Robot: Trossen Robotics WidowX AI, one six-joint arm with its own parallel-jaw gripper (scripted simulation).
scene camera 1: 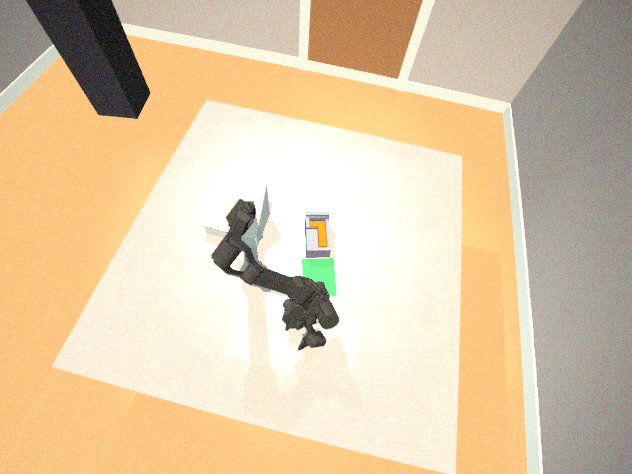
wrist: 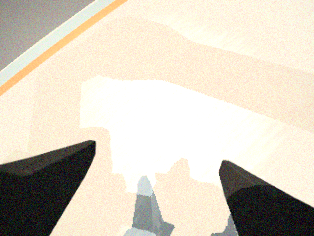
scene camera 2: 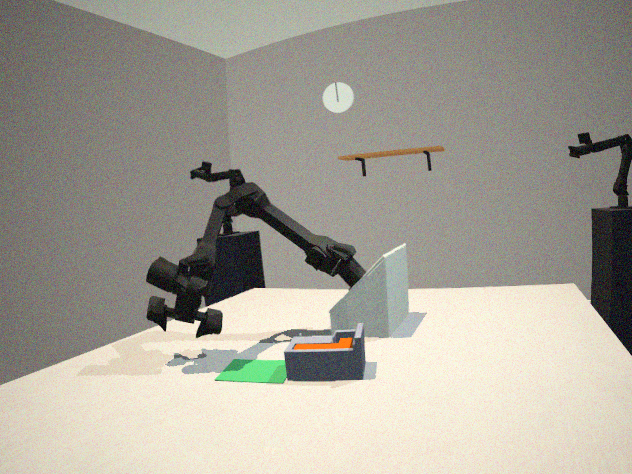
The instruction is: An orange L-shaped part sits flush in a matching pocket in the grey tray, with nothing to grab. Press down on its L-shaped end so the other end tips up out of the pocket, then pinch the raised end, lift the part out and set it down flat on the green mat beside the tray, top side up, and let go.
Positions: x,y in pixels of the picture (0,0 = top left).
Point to a green mat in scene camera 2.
At 257,371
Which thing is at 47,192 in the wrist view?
My gripper.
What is my gripper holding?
Nothing.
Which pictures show my gripper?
Scene camera 1, the wrist view and scene camera 2: all of them.
